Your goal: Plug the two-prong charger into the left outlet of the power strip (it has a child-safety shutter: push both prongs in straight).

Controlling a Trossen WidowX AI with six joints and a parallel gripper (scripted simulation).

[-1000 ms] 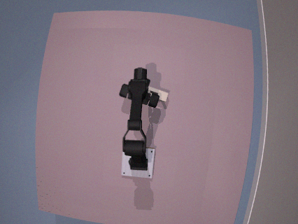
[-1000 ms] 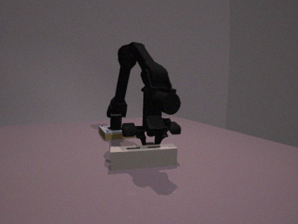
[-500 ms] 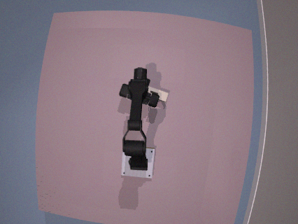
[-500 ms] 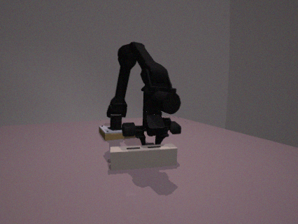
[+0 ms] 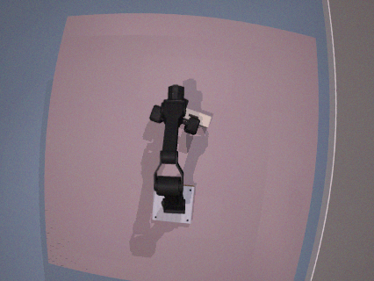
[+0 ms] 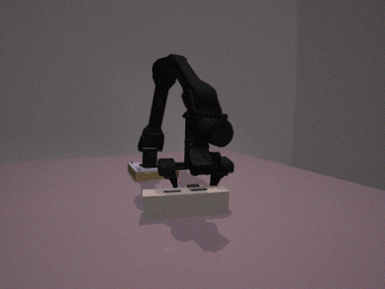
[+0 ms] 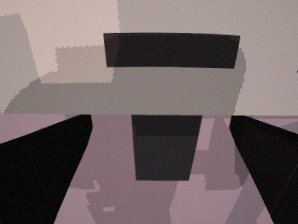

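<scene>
Now: gripper tip 1 cm short of the charger, 1 cm to the left of it and 1 cm below it.
</scene>
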